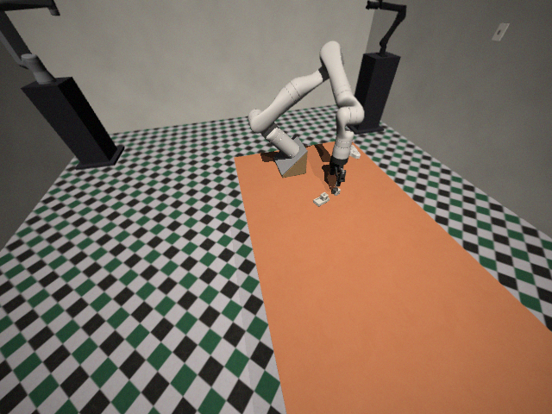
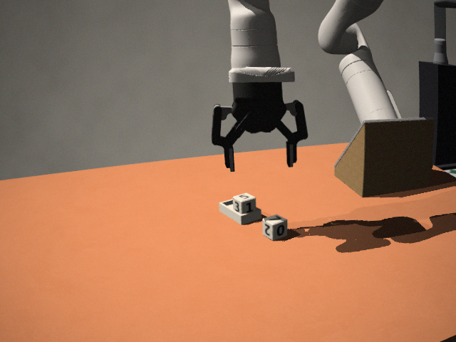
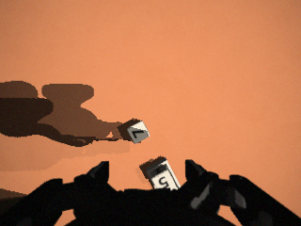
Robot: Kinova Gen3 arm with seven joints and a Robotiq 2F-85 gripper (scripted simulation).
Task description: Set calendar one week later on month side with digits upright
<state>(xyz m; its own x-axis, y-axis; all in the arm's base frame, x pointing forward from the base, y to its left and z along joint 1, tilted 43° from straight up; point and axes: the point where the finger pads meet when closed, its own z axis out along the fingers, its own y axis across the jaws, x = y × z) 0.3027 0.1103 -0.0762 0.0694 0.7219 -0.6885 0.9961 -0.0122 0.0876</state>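
Now: hand 100 mm above the cube, 30 mm to the right of it and 10 mm past it. From my hand the other things lie so: white calendar tray 100 mm below, 70 mm to the right, 30 mm ahead.
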